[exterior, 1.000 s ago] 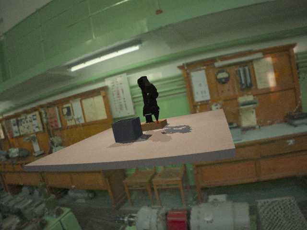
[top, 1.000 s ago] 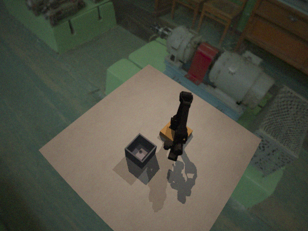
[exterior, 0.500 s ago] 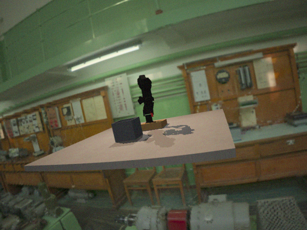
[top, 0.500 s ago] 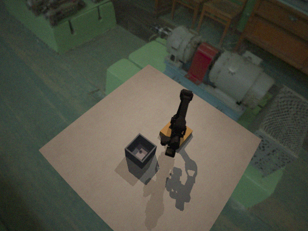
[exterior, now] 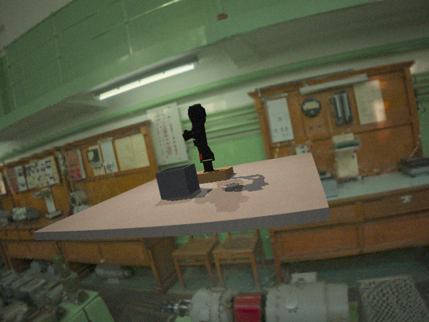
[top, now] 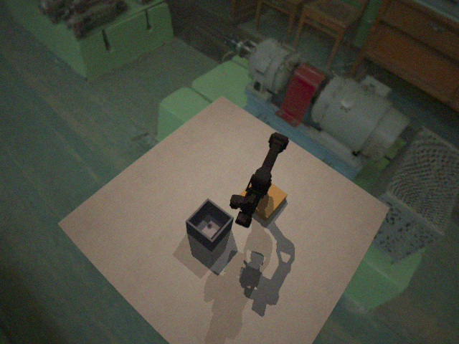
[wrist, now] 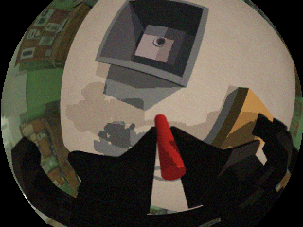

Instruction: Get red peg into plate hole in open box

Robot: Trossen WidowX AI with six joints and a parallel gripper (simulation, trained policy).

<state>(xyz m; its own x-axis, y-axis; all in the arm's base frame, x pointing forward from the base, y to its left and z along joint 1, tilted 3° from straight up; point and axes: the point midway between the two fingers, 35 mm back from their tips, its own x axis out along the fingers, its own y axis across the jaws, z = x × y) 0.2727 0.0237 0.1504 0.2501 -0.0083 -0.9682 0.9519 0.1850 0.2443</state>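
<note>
My gripper tip is now 13 cm to the left of the light grey plate, 13 cm above it and 6 cm short of it. Also, from my gripper tip: red peg 1 cm above.
</note>
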